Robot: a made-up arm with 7 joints. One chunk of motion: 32 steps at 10 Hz.
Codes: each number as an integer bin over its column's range. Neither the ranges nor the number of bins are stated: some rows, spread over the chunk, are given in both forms.
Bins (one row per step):
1: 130 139 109 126 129 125
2: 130 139 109 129 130 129
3: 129 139 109 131 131 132
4: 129 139 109 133 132 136
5: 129 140 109 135 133 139
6: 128 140 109 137 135 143
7: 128 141 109 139 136 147
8: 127 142 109 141 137 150
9: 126 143 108 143 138 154
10: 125 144 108 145 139 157
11: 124 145 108 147 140 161
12: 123 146 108 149 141 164
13: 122 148 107 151 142 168
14: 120 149 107 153 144 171
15: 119 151 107 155 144 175
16: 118 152 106 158 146 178
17: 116 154 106 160 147 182
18: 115 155 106 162 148 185
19: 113 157 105 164 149 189
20: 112 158 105 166 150 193
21: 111 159 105 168 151 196
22: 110 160 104 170 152 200
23: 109 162 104 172 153 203
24: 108 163 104 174 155 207
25: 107 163 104 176 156 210
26: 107 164 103 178 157 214
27: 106 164 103 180 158 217
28: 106 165 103 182 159 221
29: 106 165 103 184 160 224
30: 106 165 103 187 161 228
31: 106 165 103 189 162 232
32: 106 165 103 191 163 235
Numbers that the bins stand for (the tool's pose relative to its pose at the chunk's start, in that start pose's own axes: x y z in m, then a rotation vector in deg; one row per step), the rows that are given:
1: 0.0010 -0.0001 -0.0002 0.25 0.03 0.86
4: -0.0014 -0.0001 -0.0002 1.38 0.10 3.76
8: -0.0062 0.0038 -0.0002 2.68 0.22 7.45
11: -0.0134 0.0076 -0.0011 3.65 0.29 10.35
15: -0.0253 0.0154 -0.0019 4.94 0.39 14.03
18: -0.0349 0.0206 -0.0027 6.07 0.49 16.67
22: -0.0469 0.0271 -0.0044 7.36 0.58 20.62
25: -0.0540 0.0309 -0.0044 8.33 0.68 23.25
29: -0.0564 0.0335 -0.0052 9.63 0.78 26.94
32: -0.0564 0.0335 -0.0052 10.76 0.85 29.84
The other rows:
2: 0.0010 -0.0001 -0.0002 0.74 0.05 1.92
3: -0.0014 -0.0001 -0.0002 1.06 0.07 2.71
5: -0.0014 0.0012 -0.0002 1.71 0.12 4.55
6: -0.0038 0.0012 -0.0002 2.03 0.17 5.60
7: -0.0038 0.0025 -0.0002 2.35 0.20 6.66
9: -0.0086 0.0051 -0.0011 3.00 0.24 8.50
10: -0.0110 0.0064 -0.0011 3.32 0.27 9.29
12: -0.0158 0.0089 -0.0011 3.97 0.32 11.14
13: -0.0182 0.0115 -0.0019 4.29 0.34 12.19
14: -0.0229 0.0128 -0.0019 4.62 0.39 12.98
16: -0.0277 0.0167 -0.0027 5.42 0.44 14.82
17: -0.0325 0.0193 -0.0027 5.75 0.46 15.88
19: -0.0397 0.0232 -0.0035 6.39 0.51 17.72
20: -0.0421 0.0245 -0.0035 6.72 0.54 18.78
21: -0.0445 0.0258 -0.0035 7.04 0.56 19.57
23: -0.0493 0.0296 -0.0044 7.69 0.61 21.41
24: -0.0516 0.0309 -0.0044 8.01 0.66 22.46
26: -0.0540 0.0322 -0.0052 8.66 0.70 24.31
27: -0.0564 0.0322 -0.0052 8.98 0.73 25.10
28: -0.0564 0.0335 -0.0052 9.30 0.75 26.15
30: -0.0564 0.0335 -0.0052 10.11 0.80 28.00
31: -0.0564 0.0335 -0.0052 10.43 0.83 29.05

